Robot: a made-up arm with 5 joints.
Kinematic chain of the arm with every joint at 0, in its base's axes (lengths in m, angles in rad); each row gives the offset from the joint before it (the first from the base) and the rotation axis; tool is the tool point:
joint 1: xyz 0 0 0.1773 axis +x
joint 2: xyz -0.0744 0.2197 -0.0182 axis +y
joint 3: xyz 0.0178 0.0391 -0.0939 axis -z
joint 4: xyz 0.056 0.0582 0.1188 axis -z
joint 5: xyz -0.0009 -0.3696 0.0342 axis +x
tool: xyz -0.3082 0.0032 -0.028
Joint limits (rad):
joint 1: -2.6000..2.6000
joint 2: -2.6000..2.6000
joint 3: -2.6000..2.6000
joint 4: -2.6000..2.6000
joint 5: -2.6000..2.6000
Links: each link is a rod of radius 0.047 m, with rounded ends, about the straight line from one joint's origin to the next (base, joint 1, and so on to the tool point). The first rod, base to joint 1, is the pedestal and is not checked.
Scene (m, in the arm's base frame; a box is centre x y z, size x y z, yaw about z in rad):
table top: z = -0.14
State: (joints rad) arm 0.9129 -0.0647 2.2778 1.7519 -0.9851
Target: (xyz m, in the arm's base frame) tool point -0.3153 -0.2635 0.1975
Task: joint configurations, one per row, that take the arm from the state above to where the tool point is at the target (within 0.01 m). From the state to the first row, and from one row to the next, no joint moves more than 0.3 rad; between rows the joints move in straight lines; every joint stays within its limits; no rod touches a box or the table.
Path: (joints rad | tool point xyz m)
1: 0.8776 -0.3527 2.3181 1.8232 -0.9132 | 0.3976 -0.0697 0.4026
2: 0.8424 -0.6408 2.3584 1.8944 -0.8413 | 0.3071 -0.1854 0.4409
3: 0.8071 -0.9288 2.3986 1.9657 -0.7694 | 0.1865 -0.2699 0.4626
4: 0.7719 -1.2168 2.4389 2.0369 -0.6975 | 0.0515 -0.3195 0.4596
5: 0.7366 -1.5049 2.4792 2.1082 -0.6256 | -0.0806 -0.3360 0.4281
6: 0.7014 -1.7929 2.5194 2.1794 -0.5537 | -0.1935 -0.3257 0.3692
7: 0.6661 -2.0809 2.5597 2.2507 -0.4818 | -0.2743 -0.2980 0.2888
8: 0.6309 -2.3690 2.6000 2.3219 -0.4098 | -0.3153 -0.2635 0.1975

